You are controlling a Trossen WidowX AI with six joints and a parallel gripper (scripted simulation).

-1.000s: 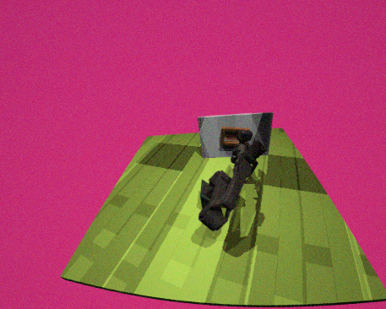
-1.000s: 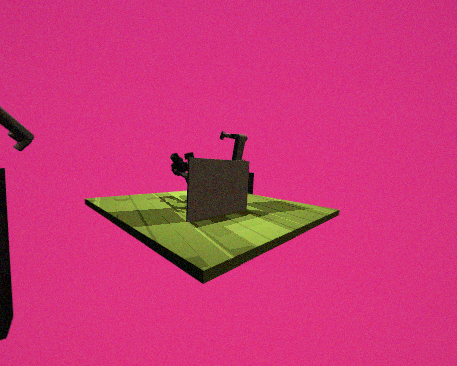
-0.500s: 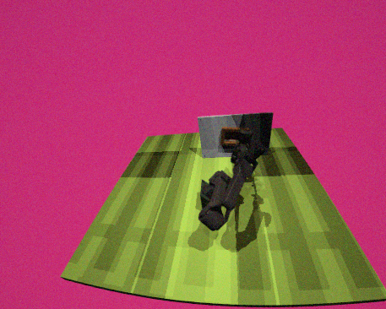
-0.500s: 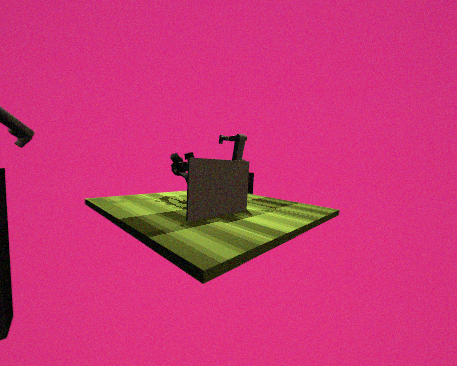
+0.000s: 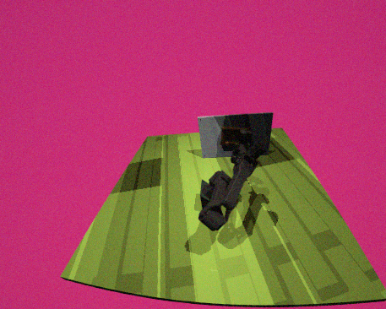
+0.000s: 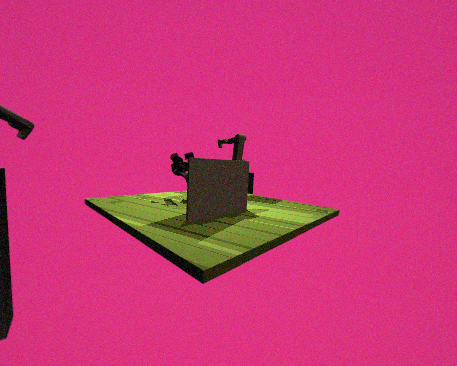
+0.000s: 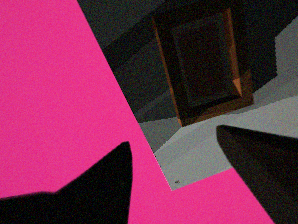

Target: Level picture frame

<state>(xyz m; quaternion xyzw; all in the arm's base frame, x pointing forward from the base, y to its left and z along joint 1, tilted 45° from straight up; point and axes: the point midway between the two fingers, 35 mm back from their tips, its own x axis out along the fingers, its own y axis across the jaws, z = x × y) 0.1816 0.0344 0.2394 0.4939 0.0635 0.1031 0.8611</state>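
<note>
Now: the picture frame 20 cm ahead of my gripper tip, 9 cm below it and 3 cm to the left of it. From my gripper tip the other things lie so: grey wall panel: 21 cm ahead, 10 cm below, 3 cm to the left.
</note>
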